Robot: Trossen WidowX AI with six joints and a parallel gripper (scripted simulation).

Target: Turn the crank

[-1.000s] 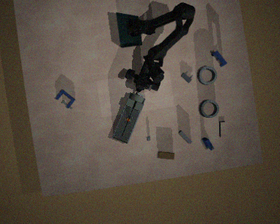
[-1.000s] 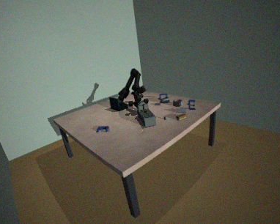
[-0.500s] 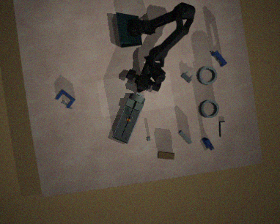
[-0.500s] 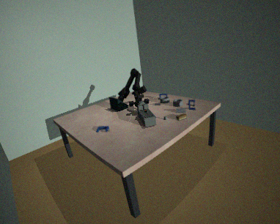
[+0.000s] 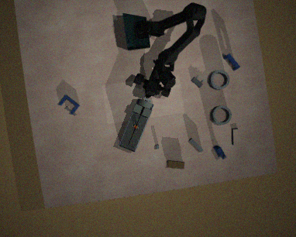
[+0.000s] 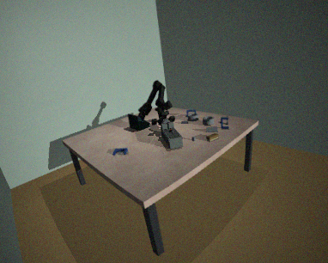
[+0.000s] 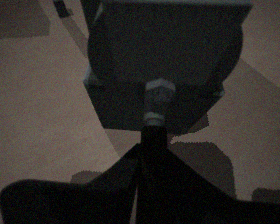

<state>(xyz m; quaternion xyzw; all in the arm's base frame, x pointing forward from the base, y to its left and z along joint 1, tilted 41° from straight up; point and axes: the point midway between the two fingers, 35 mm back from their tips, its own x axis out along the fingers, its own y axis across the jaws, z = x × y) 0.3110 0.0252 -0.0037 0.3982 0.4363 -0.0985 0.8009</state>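
My gripper tip is 20 mm past the dark handle, 10 mm to the right of it and 20 mm below it. Round my gripper tip: small grey cube 270 mm ahead, 20 mm to the left, 20 mm below; then red pointer 150 mm ahead, 80 mm to the right, 50 mm above; then grey bar 280 mm ahead, 230 mm to the left, 20 mm below.
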